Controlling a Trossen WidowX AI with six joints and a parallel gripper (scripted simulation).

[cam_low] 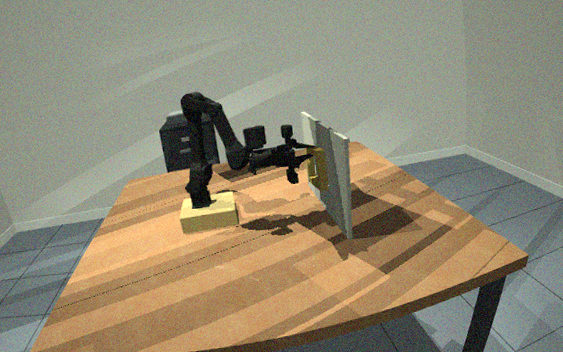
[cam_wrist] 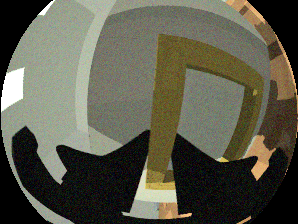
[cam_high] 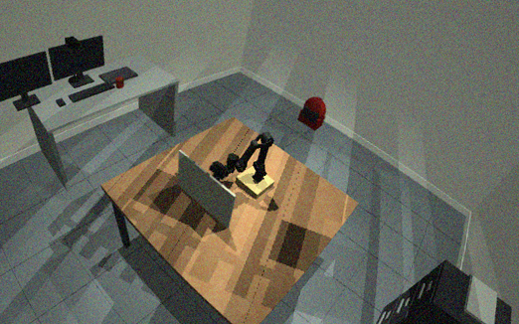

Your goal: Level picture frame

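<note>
My gripper tip is 50 mm above the yellow picture frame and 10 mm to the left of it. Round my gripper tip: grey wall panel 60 mm below, 20 mm ahead, 10 mm to the right.
</note>
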